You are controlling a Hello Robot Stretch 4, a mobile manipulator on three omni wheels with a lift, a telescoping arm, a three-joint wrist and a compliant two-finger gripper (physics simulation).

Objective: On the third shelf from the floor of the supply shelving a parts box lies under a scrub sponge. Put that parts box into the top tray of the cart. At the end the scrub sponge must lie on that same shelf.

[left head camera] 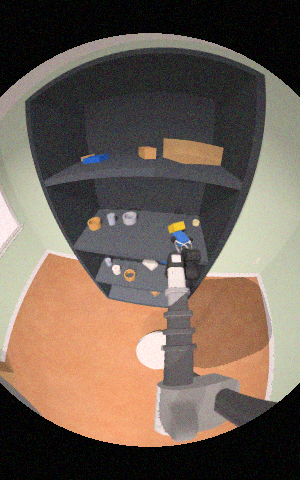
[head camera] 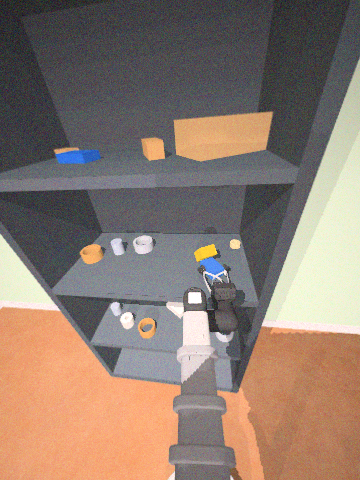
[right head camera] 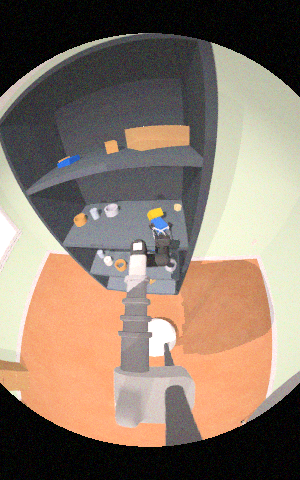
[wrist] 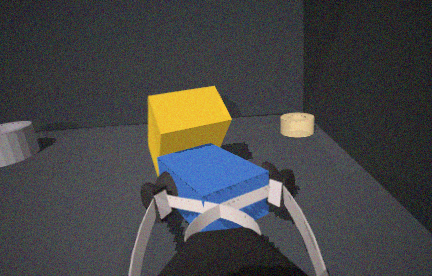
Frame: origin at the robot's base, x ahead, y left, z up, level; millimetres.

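Seen in the pictures: gripper, between the fingertips: (left head camera: pixel 180 237) (head camera: pixel 213 266) (right head camera: pixel 159 223) (wrist: pixel 218 182); robot's base, origin of its link: (left head camera: pixel 156 349) (right head camera: pixel 155 336).
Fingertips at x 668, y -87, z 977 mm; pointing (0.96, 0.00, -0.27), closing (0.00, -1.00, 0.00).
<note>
Pixels of each thing's top centre, then the offset from my fingertips to it. "spot": a spot on its surface instead. Level surfaces: height alone.
- blue parts box, centre of its top: (wrist: pixel 206 163) (head camera: pixel 211 264) (right head camera: pixel 158 221) (left head camera: pixel 180 235) 14 mm back, 8 mm left, 28 mm up
- third shelf, height of its surface: 14 mm down
- yellow scrub sponge, centre of its top: (wrist: pixel 179 89) (head camera: pixel 205 244) (right head camera: pixel 153 207) (left head camera: pixel 176 220) 52 mm ahead, 31 mm left, 84 mm up
- tan round piece, centre of its top: (wrist: pixel 297 116) (head camera: pixel 235 242) 161 mm ahead, 131 mm right, 12 mm up
- grey ring, centre of its top: (head camera: pixel 142 240) (left head camera: pixel 129 214) (right head camera: pixel 110 207) 172 mm ahead, 346 mm left, 34 mm up
- grey cylinder, centre of its top: (head camera: pixel 116 241) (left head camera: pixel 110 214) (right head camera: pixel 92 209) 144 mm ahead, 474 mm left, 56 mm up
- orange ring, centre of its top: (head camera: pixel 90 250) (left head camera: pixel 93 220) (right head camera: pixel 78 217) 106 mm ahead, 598 mm left, 36 mm up
- shelving's right side panel, a spot on its surface: (head camera: pixel 300 200) spot: 176 mm back, 165 mm right, 371 mm up
- long tan box, centre of its top: (head camera: pixel 221 116) (right head camera: pixel 156 125) (left head camera: pixel 194 141) 90 mm ahead, 15 mm right, 544 mm up
The blue parts box (head camera: pixel 212 266) (left head camera: pixel 180 237) (right head camera: pixel 159 222) (wrist: pixel 210 172) is on the third shelf (head camera: pixel 150 280) (wrist: pixel 90 210), towards its right side. My gripper (head camera: pixel 214 269) (left head camera: pixel 182 240) (right head camera: pixel 161 226) (wrist: pixel 218 182) is shut on it, with one dark fingertip against each side. The yellow scrub sponge (head camera: pixel 205 252) (left head camera: pixel 176 227) (right head camera: pixel 155 214) (wrist: pixel 187 112) is tilted just behind the box, on the same shelf. Its lower front is hidden by the box, so I cannot tell whether they touch. I cannot make out the cart in these views.
A tan round piece (head camera: pixel 235 244) (wrist: pixel 297 125) lies back right. A grey ring (head camera: pixel 143 244) (wrist: pixel 15 142), a grey cylinder (head camera: pixel 117 246) and an orange ring (head camera: pixel 92 254) stand left. The shelving's right side panel (head camera: pixel 300 200) is close. A long tan box (head camera: pixel 222 136) lies on the shelf above.
</note>
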